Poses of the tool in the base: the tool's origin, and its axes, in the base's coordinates. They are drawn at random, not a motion.
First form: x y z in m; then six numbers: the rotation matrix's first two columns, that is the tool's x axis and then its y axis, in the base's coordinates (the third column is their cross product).
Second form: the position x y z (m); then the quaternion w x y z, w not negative. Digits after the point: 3 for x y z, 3 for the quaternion.
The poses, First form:
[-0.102 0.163 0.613 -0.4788 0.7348 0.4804 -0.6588 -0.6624 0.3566]
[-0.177 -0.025 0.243 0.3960 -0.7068 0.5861 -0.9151 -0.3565 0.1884]
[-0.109 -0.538 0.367 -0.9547 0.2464 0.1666 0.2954 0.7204 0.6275]
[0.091 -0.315 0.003 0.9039 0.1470 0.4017 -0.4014 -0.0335 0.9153]
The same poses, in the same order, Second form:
[-0.102 0.163 0.613 0.406 0.309 0.061 0.858]
[-0.177 -0.025 0.243 0.251 0.797 -0.509 0.208]
[-0.109 -0.538 0.367 0.036 -0.146 -0.927 -0.344]
[0.091 -0.315 0.003 0.689 0.691 -0.092 0.199]

